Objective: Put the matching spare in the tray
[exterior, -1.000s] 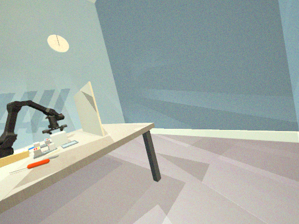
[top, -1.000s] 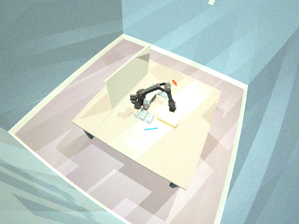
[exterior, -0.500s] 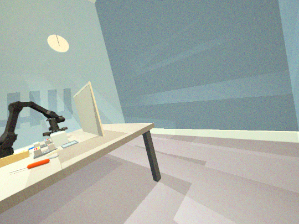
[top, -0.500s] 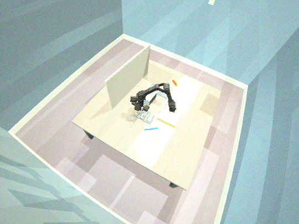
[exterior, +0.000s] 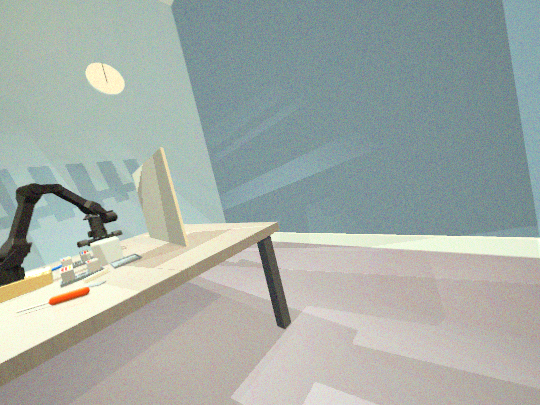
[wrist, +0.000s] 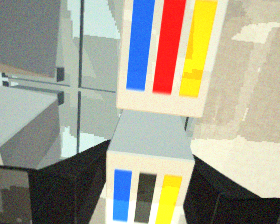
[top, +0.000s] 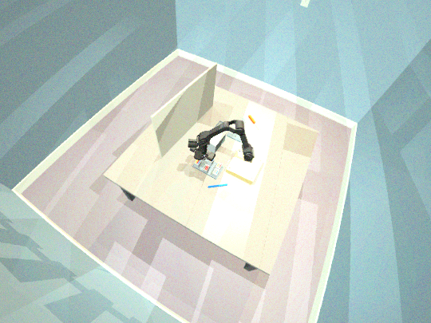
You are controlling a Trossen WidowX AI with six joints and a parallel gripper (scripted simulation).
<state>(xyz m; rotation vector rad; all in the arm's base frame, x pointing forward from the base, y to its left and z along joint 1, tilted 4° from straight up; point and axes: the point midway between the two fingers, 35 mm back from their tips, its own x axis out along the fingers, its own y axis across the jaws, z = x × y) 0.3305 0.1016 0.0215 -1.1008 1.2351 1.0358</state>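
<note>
Now: gripper tip 17 cm to the left of the white mounted unit, 4 cm past it and 3 cm below it. Also, from my gripper tip: beige panel (24 cm to the right, 21 cm above, 20 cm ahead); blue pen (18 cm behind, 17 cm to the left, 1 cm below).
</note>
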